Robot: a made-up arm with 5 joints.
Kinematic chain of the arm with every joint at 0, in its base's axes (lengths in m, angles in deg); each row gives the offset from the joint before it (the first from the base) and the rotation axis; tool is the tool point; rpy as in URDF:
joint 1: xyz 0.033 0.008 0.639 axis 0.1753 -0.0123 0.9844
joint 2: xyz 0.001 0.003 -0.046 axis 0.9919 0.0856 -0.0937
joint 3: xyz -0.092 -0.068 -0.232 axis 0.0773 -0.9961 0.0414
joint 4: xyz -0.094 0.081 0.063 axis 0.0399 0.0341 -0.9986
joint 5: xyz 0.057 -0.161 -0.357 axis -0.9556 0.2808 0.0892
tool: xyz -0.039 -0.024 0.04 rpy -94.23 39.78 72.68
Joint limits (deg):
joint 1: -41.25..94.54
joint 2: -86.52..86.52
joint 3: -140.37..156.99
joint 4: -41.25..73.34
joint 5: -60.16..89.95
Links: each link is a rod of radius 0.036 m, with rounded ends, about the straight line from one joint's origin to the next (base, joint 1, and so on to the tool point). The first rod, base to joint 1, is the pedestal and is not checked.
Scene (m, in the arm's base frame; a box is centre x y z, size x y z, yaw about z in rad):
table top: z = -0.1
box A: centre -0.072 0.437 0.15 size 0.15 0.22 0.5 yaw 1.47
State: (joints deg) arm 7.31 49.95 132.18 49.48 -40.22
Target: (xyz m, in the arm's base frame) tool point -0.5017 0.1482 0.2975
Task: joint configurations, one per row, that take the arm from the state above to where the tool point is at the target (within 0.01 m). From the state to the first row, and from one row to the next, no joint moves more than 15 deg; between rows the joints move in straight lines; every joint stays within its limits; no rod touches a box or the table.
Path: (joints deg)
1: 21.11 62.14 135.12 57.43 -38.59
2: 34.91 74.33 138.06 65.39 -36.96
3: 48.71 86.52 141.00 73.34 -35.33
4: 54.00 81.28 127.12 72.14 -36.15
5: 59.30 76.04 113.24 70.93 -36.96
6: 64.59 70.80 99.36 69.73 -37.78
7: 69.89 65.57 85.48 68.53 -38.59
8: 75.18 60.33 71.60 67.32 -39.41
9: 80.48 55.09 57.72 66.12 -40.22

